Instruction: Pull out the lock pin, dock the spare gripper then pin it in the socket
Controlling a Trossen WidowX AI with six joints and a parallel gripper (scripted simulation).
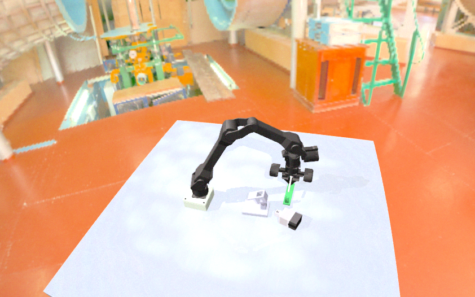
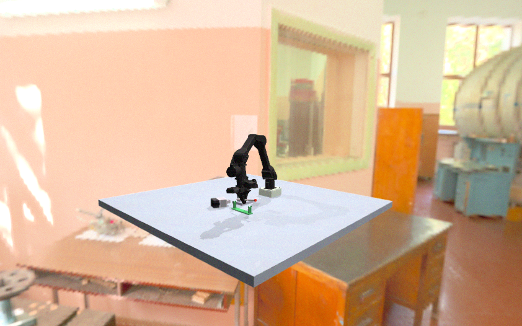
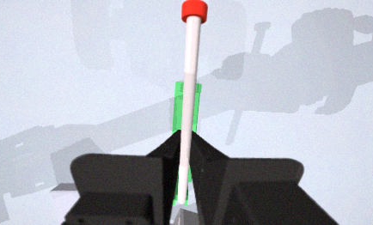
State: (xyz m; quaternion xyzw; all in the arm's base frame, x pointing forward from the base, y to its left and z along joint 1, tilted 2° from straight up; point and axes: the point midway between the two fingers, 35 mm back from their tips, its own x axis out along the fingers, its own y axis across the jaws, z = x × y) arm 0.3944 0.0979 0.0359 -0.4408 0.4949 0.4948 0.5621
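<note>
Right now the green cradle is 20 mm to the right of my gripper tip and 20 mm below it. Round my gripper tip: spare gripper 10 mm behind, 180 mm to the right, 20 mm below; mount 130 mm behind, 120 mm to the right.
</note>
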